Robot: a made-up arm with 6 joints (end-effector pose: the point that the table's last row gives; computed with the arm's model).
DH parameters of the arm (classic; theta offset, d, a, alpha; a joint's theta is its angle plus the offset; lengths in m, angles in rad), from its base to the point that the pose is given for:
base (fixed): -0.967 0 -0.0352 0
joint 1: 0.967 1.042 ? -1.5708
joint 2: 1.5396 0 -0.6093 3.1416
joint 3: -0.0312 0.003 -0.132 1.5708
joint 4: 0 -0.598 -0.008 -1.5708
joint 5: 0 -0.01 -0.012 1.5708
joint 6: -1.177 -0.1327 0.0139 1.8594
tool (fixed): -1.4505 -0.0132 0 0
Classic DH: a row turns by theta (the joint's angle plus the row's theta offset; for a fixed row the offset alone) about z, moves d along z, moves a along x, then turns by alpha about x.
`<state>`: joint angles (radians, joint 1 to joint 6).
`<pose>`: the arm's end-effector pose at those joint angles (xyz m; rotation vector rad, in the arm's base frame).
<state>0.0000 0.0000 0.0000 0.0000 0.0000 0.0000</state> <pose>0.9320 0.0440 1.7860 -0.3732 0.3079 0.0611</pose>
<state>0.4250 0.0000 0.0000 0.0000 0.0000 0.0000</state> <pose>0.8411 0.4351 1.7860 -0.4339 0.2244 0.4777</pose>
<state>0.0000 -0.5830 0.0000 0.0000 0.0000 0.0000</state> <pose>0.4054 0.0440 2.0528 -0.3747 -0.2682 -0.0487</pose>
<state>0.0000 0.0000 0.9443 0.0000 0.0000 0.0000</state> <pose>0.5219 0.0440 2.3190 -0.3647 -0.6251 -0.1168</pose>
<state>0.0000 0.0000 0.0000 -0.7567 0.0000 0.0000</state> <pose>0.9320 0.0370 1.7975 0.3773 0.2635 0.1705</pose>
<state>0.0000 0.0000 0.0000 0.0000 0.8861 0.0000</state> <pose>0.8884 0.0440 1.8877 -0.3669 -0.5677 -0.1058</pose>
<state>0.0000 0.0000 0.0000 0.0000 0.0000 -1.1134</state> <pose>0.9320 0.0548 1.8026 0.7310 0.2329 0.2182</pose>
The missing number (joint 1, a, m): 0.244
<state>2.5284 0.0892 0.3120 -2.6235 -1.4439 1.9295</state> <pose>-0.7415 0.4592 2.0133 -1.2760 0.4753 -2.3135</pose>
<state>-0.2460 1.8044 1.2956 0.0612 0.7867 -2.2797</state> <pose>1.4855 -0.3263 0.8127 1.7305 -0.2719 0.4517</pose>
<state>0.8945 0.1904 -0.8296 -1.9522 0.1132 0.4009</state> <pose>0.5208 0.6681 1.0954 0.5894 1.4402 0.2435</pose>
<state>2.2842 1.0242 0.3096 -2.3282 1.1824 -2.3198</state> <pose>-0.7538 1.0532 1.0059 2.5804 0.7387 -0.5784</pose>
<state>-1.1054 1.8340 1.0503 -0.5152 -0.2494 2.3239</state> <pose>0.6197 -1.2596 0.4752 -1.3234 1.5936 0.2737</pose>
